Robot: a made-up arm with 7 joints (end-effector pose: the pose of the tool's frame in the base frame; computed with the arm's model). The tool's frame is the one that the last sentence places. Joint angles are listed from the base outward.
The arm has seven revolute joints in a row. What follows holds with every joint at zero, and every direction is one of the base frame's. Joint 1 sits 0.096 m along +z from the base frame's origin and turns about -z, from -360 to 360 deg. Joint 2 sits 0.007 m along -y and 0.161 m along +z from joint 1 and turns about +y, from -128.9 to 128.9 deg. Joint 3 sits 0.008 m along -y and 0.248 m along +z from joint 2 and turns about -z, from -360 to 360 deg. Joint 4 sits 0.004 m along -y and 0.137 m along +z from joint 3 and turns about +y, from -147.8 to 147.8 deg. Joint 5 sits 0.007 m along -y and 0.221 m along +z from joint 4 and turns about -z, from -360 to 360 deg. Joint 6 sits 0.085 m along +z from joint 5 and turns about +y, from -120.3 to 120.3 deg. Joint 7 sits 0.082 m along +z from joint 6 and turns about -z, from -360 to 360 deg. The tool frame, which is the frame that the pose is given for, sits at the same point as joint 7; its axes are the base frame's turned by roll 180, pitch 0 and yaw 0 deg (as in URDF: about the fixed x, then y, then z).
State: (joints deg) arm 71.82 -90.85 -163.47 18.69 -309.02 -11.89 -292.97
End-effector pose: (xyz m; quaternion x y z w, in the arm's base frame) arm -0.2203 0.7198 0.1362 0.6076 -0.0974 0.4311 0.6599
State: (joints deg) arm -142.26 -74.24 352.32 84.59 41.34 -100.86 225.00
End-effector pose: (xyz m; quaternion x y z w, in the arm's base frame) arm 0.2609 -0.2838 0.6504 -0.3865 0.5325 0.7001 0.2772
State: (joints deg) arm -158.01 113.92 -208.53 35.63 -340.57 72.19 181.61
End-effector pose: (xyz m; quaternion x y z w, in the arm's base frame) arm -0.5695 0.3413 0.2283 0.3272 0.9393 -0.0813 0.0634
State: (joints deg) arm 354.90 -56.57 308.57 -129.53 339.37 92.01 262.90
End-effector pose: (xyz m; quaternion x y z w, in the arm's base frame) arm -0.2932 -0.2519 0.2367 0.1401 0.6500 0.3773 0.6446
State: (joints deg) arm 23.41 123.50 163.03 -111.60 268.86 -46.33 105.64
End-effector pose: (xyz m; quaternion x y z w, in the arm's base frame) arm 0.1001 0.1210 -0.1346 0.5861 0.2298 -0.2530 0.7346
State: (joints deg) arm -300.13 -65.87 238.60 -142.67 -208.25 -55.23 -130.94
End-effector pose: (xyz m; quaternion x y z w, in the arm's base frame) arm -0.2552 -0.0558 0.4223 -0.6245 -0.4178 -0.6598 0.0072
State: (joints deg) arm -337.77 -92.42 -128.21 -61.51 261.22 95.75 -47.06
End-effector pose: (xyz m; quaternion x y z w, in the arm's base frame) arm -0.5832 -0.0516 0.3460 -0.3362 0.0012 -0.0372 0.9411
